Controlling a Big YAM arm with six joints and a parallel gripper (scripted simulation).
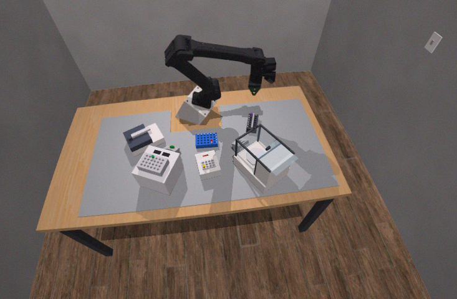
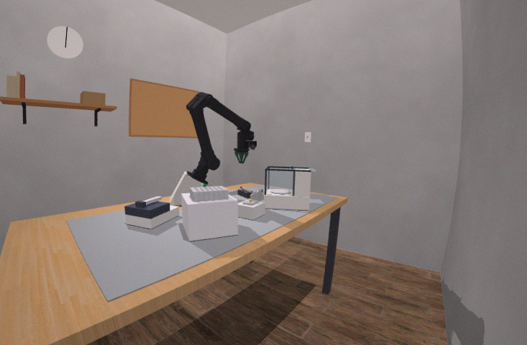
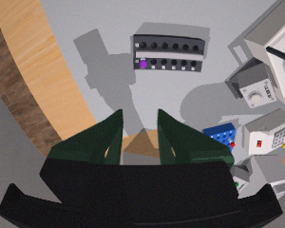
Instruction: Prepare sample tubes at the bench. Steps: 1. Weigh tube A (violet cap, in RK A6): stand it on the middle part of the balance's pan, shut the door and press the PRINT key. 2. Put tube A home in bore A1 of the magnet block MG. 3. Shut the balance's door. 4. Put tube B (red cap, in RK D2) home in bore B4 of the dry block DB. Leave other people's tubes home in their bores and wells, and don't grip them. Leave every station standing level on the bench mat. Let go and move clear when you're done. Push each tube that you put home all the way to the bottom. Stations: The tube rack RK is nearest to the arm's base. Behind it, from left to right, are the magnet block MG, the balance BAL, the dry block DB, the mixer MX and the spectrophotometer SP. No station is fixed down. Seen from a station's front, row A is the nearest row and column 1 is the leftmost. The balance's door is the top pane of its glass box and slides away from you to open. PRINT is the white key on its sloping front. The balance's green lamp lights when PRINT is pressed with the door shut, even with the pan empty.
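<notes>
My gripper is now 420 mm short of the balance door, 70 mm to the right of it and 10 mm above it. Round my hand: dry block (370 mm ahead, 250 mm to the right, 190 mm below); then tube rack (200 mm ahead, 270 mm to the right, 200 mm below); then magnet block (50 mm ahead, 200 mm below).
</notes>
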